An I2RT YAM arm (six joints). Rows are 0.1 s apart.
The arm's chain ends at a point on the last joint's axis. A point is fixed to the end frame.
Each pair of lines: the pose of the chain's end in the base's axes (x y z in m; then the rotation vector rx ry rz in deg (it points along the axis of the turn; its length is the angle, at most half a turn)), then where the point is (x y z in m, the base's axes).
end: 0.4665 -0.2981 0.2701 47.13 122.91 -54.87
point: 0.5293 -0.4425 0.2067
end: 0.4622 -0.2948 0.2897 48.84 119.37 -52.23
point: 0.5288 -0.4393 0.2305
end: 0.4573 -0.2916 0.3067 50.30 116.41 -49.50
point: 0.5275 -0.4357 0.2507
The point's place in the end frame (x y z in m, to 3 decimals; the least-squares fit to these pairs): -0.030 -0.006 0.167
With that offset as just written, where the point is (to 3 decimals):
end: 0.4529 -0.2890 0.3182 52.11 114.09 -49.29
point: 0.522 -0.435 0.265
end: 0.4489 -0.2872 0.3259 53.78 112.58 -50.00
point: 0.514 -0.435 0.275
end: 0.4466 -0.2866 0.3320 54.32 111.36 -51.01
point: 0.510 -0.437 0.284
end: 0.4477 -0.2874 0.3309 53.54 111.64 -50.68
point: 0.513 -0.437 0.283
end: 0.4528 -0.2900 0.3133 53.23 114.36 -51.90
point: 0.515 -0.439 0.261
